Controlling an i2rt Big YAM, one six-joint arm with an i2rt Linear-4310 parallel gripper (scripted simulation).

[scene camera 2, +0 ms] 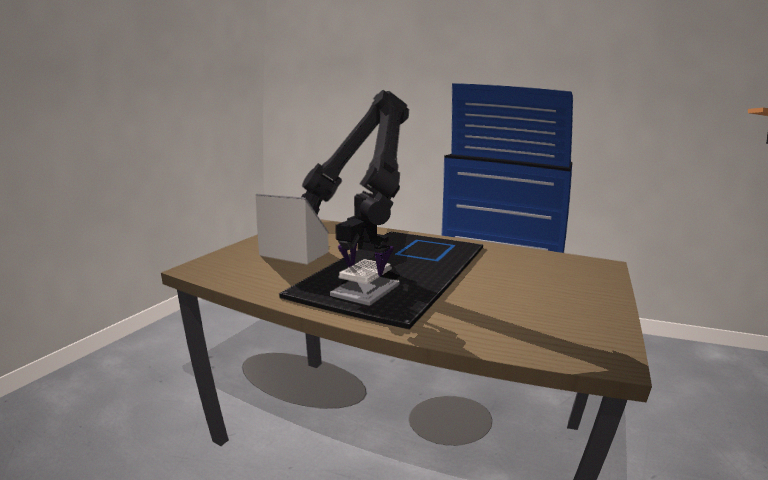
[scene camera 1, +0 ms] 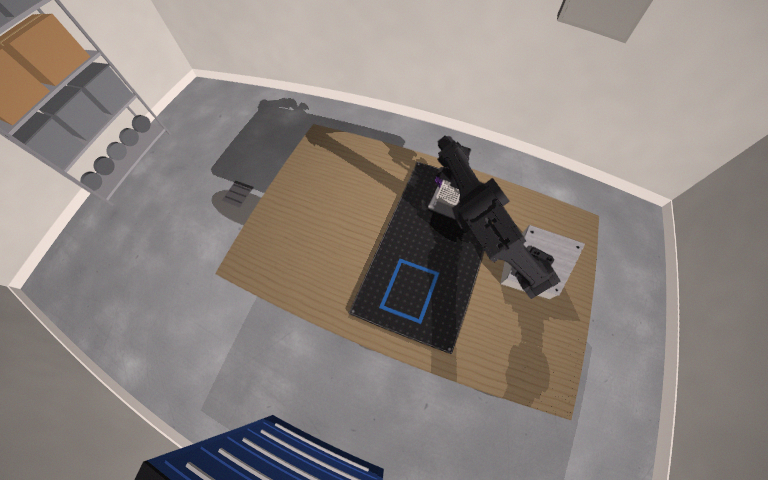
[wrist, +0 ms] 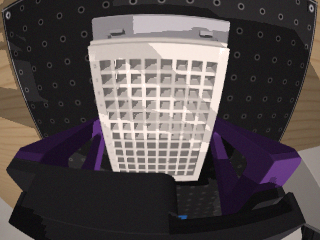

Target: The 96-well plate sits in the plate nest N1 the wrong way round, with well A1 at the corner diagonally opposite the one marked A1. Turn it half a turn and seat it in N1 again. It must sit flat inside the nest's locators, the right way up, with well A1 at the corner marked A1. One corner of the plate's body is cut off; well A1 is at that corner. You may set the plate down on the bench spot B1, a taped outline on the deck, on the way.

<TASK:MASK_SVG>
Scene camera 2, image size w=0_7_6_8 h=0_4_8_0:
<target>my gripper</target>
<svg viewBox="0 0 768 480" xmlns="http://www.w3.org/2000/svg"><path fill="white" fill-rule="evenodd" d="M389 236L377 234L377 238L372 241L358 240L354 249L350 249L351 262L347 252L349 249L343 249L340 245L338 245L338 249L346 260L348 267L355 264L357 243L358 249L375 252L377 271L380 277L394 249L393 246L386 245L379 247L381 242L384 241L386 243L389 241Z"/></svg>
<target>white 96-well plate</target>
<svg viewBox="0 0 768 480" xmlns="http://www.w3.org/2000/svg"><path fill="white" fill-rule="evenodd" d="M390 264L386 263L382 275L392 269L392 267L390 267ZM376 261L364 259L341 271L339 278L369 284L379 277Z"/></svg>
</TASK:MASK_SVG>
